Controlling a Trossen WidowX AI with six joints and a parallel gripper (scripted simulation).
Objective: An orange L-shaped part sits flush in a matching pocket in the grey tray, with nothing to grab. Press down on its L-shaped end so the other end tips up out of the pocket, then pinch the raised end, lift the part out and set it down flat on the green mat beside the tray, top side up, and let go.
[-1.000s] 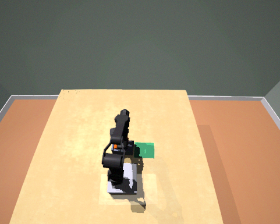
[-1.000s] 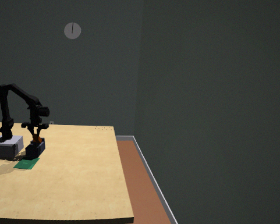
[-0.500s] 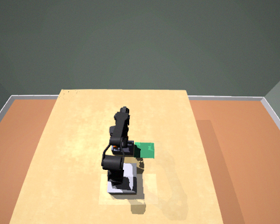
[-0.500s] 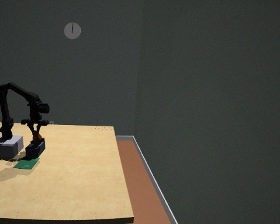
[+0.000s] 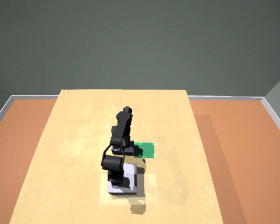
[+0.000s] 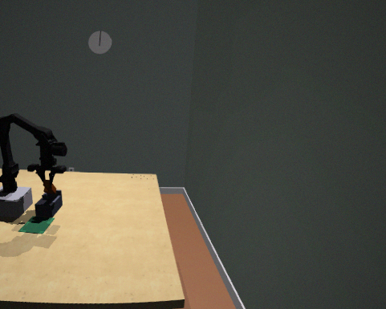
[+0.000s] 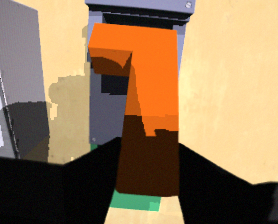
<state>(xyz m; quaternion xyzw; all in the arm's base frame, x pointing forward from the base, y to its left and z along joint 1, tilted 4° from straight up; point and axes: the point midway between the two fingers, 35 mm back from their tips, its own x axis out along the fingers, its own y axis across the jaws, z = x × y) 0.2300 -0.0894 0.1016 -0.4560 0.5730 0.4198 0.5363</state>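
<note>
Right now my gripper tip is 40 mm past the green mat, 120 mm to the left of it and 170 mm above it. Round my gripper tip: orange L-shaped part 10 mm behind, 30 mm to the left, 30 mm below.
</note>
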